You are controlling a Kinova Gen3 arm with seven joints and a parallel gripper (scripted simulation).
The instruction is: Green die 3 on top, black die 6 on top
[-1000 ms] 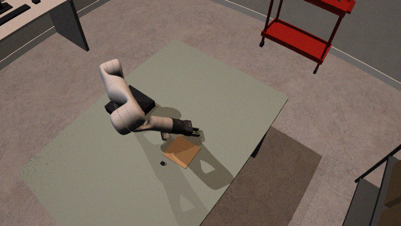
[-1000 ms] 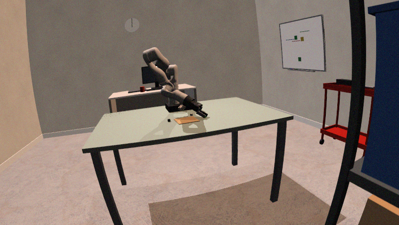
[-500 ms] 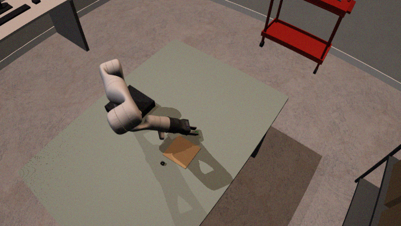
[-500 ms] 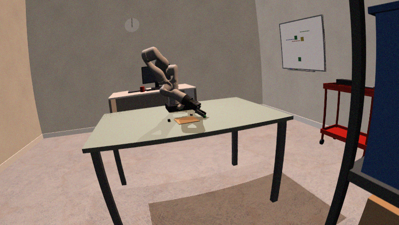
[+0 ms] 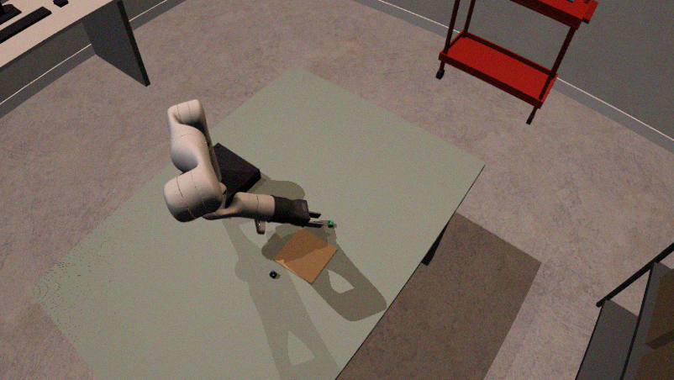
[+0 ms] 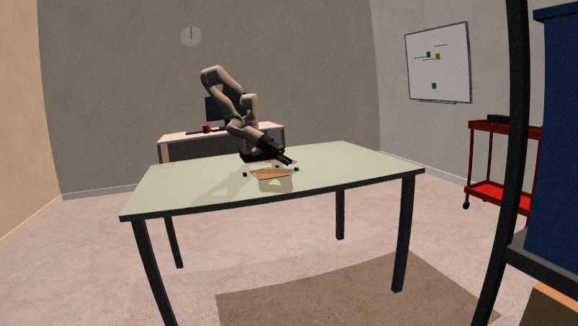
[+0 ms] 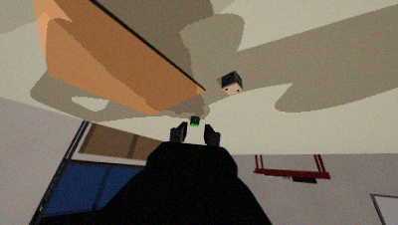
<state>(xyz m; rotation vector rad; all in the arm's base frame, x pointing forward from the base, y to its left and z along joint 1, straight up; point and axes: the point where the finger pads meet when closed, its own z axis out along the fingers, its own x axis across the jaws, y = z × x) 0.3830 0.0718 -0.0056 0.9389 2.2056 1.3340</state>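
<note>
Right now the green die is 40 mm ahead of my hand, 30 mm to the left of it and 30 mm below it. Also, from my hand: white die 70 mm behind, 30 mm to the right, 30 mm below; then black die 210 mm to the right, 30 mm below, 10 mm behind; then orange mat 100 mm to the right, 40 mm below, 30 mm ahead.
</note>
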